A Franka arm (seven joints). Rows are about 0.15 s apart.
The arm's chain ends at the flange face. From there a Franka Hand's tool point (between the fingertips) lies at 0.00 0.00 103.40 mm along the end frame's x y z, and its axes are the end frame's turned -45 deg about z.
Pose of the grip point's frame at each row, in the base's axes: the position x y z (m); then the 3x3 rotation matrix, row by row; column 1 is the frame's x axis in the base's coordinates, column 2 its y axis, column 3 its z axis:
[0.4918 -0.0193 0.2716], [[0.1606 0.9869 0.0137], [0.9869 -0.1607 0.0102], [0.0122 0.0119 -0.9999]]
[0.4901 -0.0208 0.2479], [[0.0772 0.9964 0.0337], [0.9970 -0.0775 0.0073], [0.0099 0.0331 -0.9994]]
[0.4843 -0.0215 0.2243], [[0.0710 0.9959 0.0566], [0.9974 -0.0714 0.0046], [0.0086 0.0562 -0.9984]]
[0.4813 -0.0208 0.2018], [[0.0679 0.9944 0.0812], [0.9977 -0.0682 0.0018], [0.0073 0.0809 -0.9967]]
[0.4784 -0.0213 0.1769], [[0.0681 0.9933 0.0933], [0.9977 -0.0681 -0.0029], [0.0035 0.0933 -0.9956]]
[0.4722 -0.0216 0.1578], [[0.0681 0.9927 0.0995], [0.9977 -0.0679 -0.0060], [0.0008 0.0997 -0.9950]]
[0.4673 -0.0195 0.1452], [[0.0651 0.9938 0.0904], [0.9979 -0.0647 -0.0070], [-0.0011 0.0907 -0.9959]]
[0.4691 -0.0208 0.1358], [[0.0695 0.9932 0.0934], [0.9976 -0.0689 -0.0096], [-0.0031 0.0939 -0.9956]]
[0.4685 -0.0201 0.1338], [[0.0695 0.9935 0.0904], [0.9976 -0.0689 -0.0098], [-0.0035 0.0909 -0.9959]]
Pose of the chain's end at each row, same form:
[0.4904 -0.0204 0.3750], [[0.8114 0.5843 0.0137], [0.5842 -0.8115 0.0102], [0.0170 -0.0002 -0.9999]]
[0.4866 -0.0216 0.3512], [[0.7591 0.6500 0.0337], [0.6502 -0.7598 0.0073], [0.0304 0.0164 -0.9994]]
[0.4784 -0.0220 0.3275], [[0.7544 0.6540 0.0566], [0.6548 -0.7558 0.0046], [0.0458 0.0337 -0.9984]]
[0.4729 -0.0210 0.3049], [[0.7512 0.6551 0.0812], [0.6573 -0.7537 0.0018], [0.0624 0.0520 -0.9967]]
[0.4688 -0.0210 0.2798], [[0.7505 0.6542 0.0933], [0.6573 -0.7536 -0.0029], [0.0684 0.0635 -0.9956]]
[0.4619 -0.0210 0.2607], [[0.7501 0.6538 0.0995], [0.6575 -0.7535 -0.0060], [0.0711 0.0699 -0.9950]]
[0.4580 -0.0188 0.2482], [[0.7488 0.6567 0.0904], [0.6599 -0.7514 -0.0070], [0.0634 0.0649 -0.9959]]
[0.4594 -0.0198 0.2387], [[0.7514 0.6532 0.0934], [0.6567 -0.7541 -0.0096], [0.0642 0.0686 -0.9956]]
[0.4592 -0.0191 0.2368], [[0.7517 0.6534 0.0904], [0.6567 -0.7541 -0.0098], [0.0618 0.0668 -0.9959]]

